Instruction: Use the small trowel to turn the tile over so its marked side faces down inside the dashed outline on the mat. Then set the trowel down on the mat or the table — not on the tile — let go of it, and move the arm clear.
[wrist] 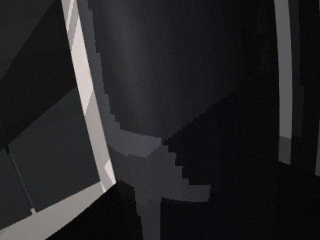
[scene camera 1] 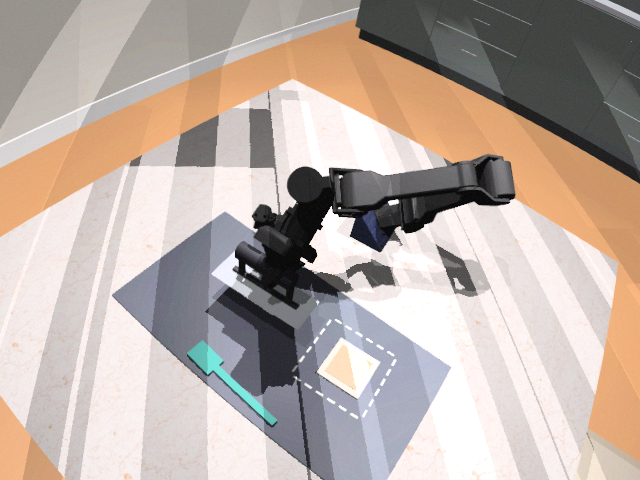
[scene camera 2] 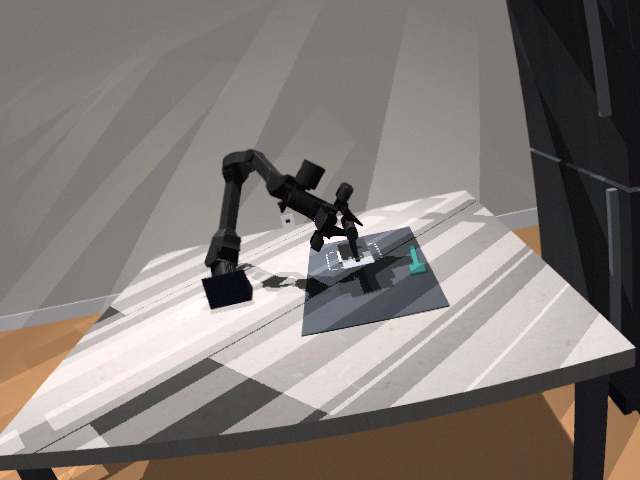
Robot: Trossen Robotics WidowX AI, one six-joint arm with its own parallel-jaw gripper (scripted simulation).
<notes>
I see my gripper (scene camera 1: 265,287), a tile (scene camera 1: 347,367), a teal trowel (scene camera 1: 208,360) and a mat (scene camera 1: 178,300).
My gripper shows as well in the wrist view (wrist: 193,166) and in scene camera 2 (scene camera 2: 359,231). The mat is seen too in scene camera 2 (scene camera 2: 338,298). The wrist view misses the tile: it is out of frame.
</notes>
